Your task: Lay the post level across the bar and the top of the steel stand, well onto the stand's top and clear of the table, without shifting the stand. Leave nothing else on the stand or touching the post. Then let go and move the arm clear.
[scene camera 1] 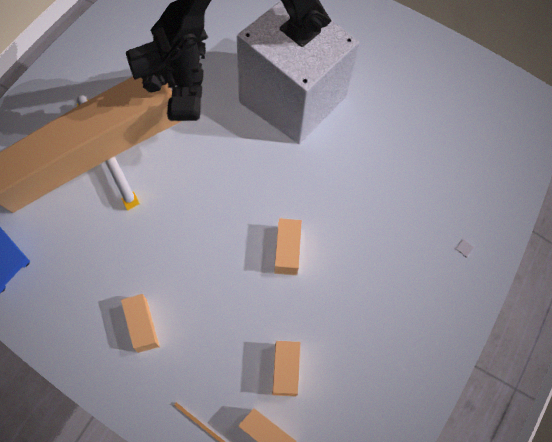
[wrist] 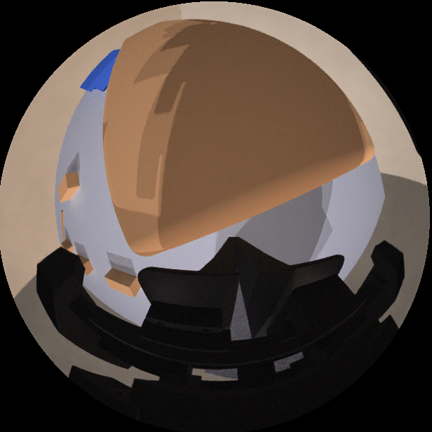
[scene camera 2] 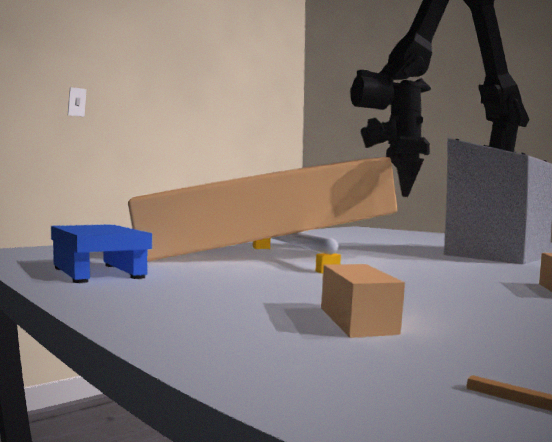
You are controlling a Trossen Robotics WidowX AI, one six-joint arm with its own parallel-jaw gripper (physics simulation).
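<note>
The post [scene camera 1: 100, 120] [scene camera 2: 265, 207] [wrist: 250, 115] is a thick wooden beam, tilted across the pale bar [scene camera 1: 120, 179] [scene camera 2: 307, 242]. Its left end is low, on or near the table, and its right end is raised. The bar lies on small yellow supports [scene camera 1: 131, 201] [scene camera 2: 328, 263]. A low blue stand [scene camera 1: 9, 257] [scene camera 2: 102, 237] [wrist: 102, 72] with black feet is beyond the post's low end, apparently bare on top. My gripper [scene camera 1: 185, 116] [scene camera 2: 406, 192] [wrist: 232, 241] is shut and empty, pointing down close beside the post's raised end. Whether it touches the post is unclear.
The arm's grey pedestal [scene camera 1: 270, 75] [scene camera 2: 485, 205] stands right of the post. Wooden blocks [scene camera 1: 288, 246] [scene camera 1: 140, 323] [scene camera 2: 367, 300] and a thin stick [scene camera 1: 199, 421] [scene camera 2: 510, 391] lie on the table. A small grey square [scene camera 1: 465, 248] lies far right in scene camera 1.
</note>
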